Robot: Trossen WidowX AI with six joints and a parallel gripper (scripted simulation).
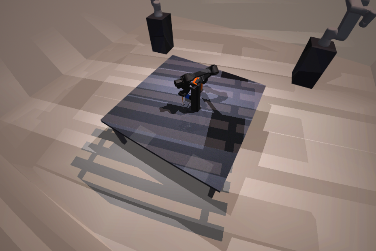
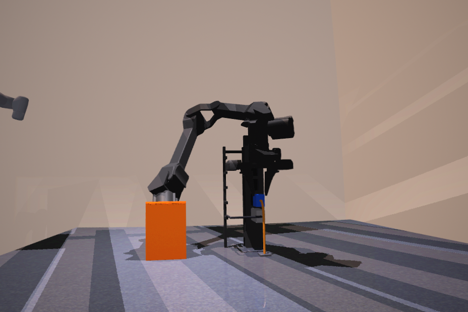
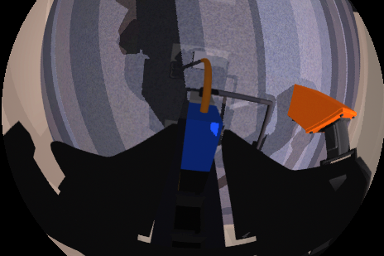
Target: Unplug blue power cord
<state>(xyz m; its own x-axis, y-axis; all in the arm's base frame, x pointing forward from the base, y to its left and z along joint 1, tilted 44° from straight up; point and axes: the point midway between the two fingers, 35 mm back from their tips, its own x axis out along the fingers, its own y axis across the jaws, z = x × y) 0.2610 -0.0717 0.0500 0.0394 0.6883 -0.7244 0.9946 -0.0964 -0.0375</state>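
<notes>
My gripper tip is now 3 cm to the right of the blue plug.
</notes>
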